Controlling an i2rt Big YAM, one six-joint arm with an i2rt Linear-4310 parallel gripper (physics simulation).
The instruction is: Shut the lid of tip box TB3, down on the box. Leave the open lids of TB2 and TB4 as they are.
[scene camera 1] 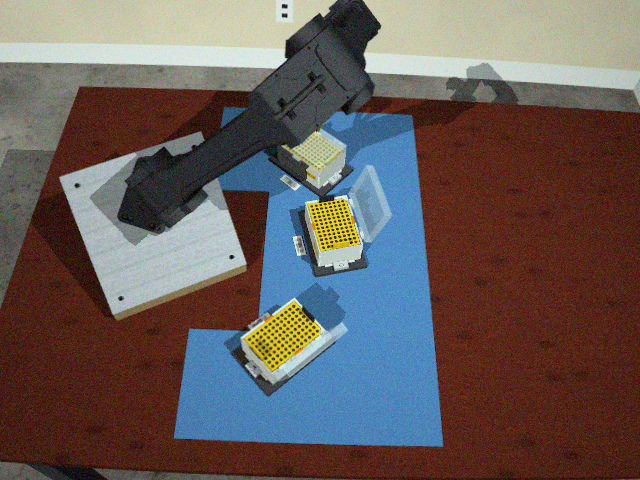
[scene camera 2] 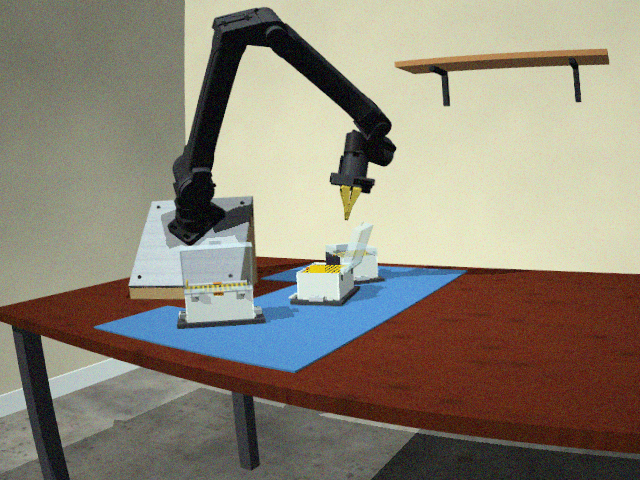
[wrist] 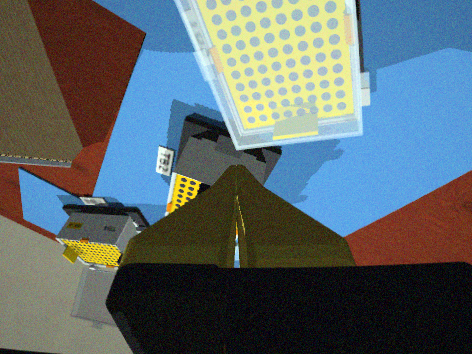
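Where they show: gripper, between the fingertips: (scene camera 1: 316, 130) (scene camera 2: 346, 220) (wrist: 236, 176); arm's base, origin of its link: (scene camera 1: 150, 195) (scene camera 2: 197, 222).
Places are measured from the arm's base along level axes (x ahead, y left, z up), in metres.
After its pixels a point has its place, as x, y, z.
TB3, the back box (scene camera 1: 338, 167) @(0.334, 0.212, -0.126) (scene camera 2: 367, 269) @(0.331, 0.208, -0.122), has its clear lid (scene camera 1: 323, 149) @(0.299, 0.211, -0.073) (wrist: 285, 55) @(0.277, 0.235, -0.073) lying over its yellow rack. It looks level; I cannot tell if a thin gap remains. Its label is unreadable. My gripper (scene camera 2: 346, 219) @(0.282, 0.202, -0.010) (wrist: 236, 176) @(0.282, 0.202, -0.010) is shut and empty, above the boxes and apart from the lid; its tips are hidden by the arm in scene camera 1. TB2, the middle box (scene camera 1: 338, 255) @(0.347, -0.019, -0.114) (scene camera 2: 323, 285) @(0.362, -0.014, -0.114) (wrist: 185, 192), has its lid (scene camera 1: 369, 204) @(0.398, 0.065, -0.056) (scene camera 2: 360, 242) @(0.417, 0.038, -0.035) standing open. TB4, the near box (scene camera 1: 281, 335) @(0.259, -0.204, -0.093) (scene camera 2: 219, 308) (wrist: 95, 252) @(0.257, -0.203, -0.093), has its lid (scene camera 2: 216, 264) @(0.320, -0.258, -0.037) (wrist: 95, 295) @(0.295, -0.275, -0.048) open too.
The boxes stand in dark holders on a blue mat (scene camera 1: 361, 392) @(0.406, -0.273, -0.150) (scene camera 2: 289, 346) @(0.474, -0.271, -0.151) on a red-brown table (scene camera 1: 516, 310) @(0.700, -0.084, -0.154) (scene camera 2: 465, 330) @(0.681, -0.077, -0.153). The arm's pale base board (scene camera 1: 180, 273) @(0.059, -0.096, -0.103) (scene camera 2: 155, 248) @(-0.051, -0.093, -0.050) is left of them. A wall shelf (scene camera 2: 501, 60) hangs at the back right.
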